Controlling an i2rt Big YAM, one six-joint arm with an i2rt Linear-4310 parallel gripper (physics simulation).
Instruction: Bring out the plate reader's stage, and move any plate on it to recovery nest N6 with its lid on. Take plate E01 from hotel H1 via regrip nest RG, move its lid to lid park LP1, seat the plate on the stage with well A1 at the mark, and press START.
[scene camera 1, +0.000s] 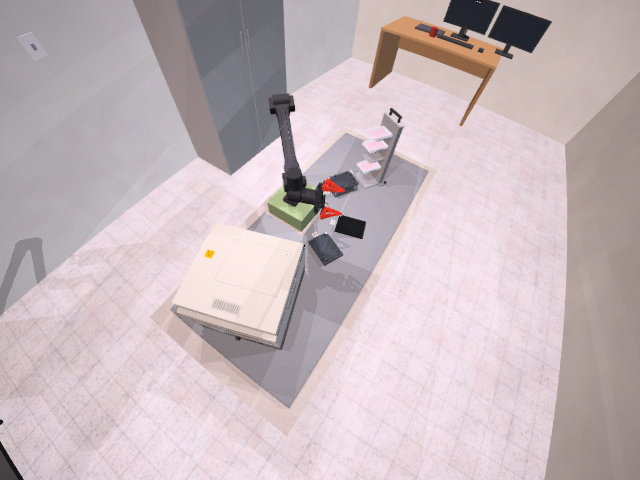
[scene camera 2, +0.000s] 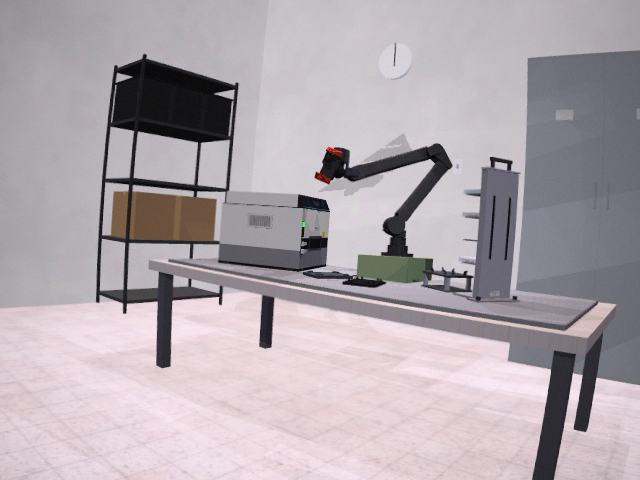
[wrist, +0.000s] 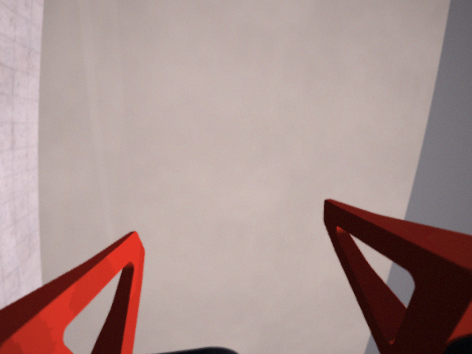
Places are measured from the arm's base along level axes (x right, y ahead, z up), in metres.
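Pixels of known places: gripper, between the fingertips: (scene camera 1: 342, 202) (scene camera 2: 322, 161) (wrist: 231, 225); arm's base, origin of its link: (scene camera 2: 397, 256).
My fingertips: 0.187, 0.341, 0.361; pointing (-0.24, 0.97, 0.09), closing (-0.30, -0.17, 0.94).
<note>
Ahead of a thing's pixels: the offset from my fingertips to its top centre, as dx, dy, dz. "*": to the spot under its first point.
My gripper (scene camera 1: 342, 201) (scene camera 2: 323, 164) (wrist: 231, 226) is open and empty. It is raised high above the table, with its red fingers wide apart. The plate reader @[+0.371, -0.203, -0.128] (scene camera 1: 237, 279) (scene camera 2: 263, 232) is a large pale box with a green light on its front; I cannot make out its stage. The hotel (scene camera 1: 391, 149) (scene camera 2: 498, 232) stands upright at the other end, with pink-topped plates @[-0.632, -0.076, -0.088] (scene camera 1: 378, 132) on several shelves; I cannot tell which is E01. A dark raised stand (scene camera 1: 342, 183) (scene camera 2: 447, 287), a black holder @[-0.233, +0.007, -0.433] (scene camera 1: 350, 227) (scene camera 2: 364, 282) and a dark grey holder @[-0.033, -0.047, -0.435] (scene camera 1: 325, 249) (scene camera 2: 328, 274) lie between them; their labels are unreadable.
The arm stands on a green block (scene camera 1: 292, 209) (scene camera 2: 382, 267), between reader and hotel. The hotel has a black top handle @[* -0.688, -0.031, +0.008] (scene camera 1: 395, 114) (scene camera 2: 500, 161). A tall grey cabinet (scene camera 1: 232, 77) (scene camera 2: 563, 180) and a black shelf unit (scene camera 2: 140, 87) stand away from the table (scene camera 2: 361, 304).
</note>
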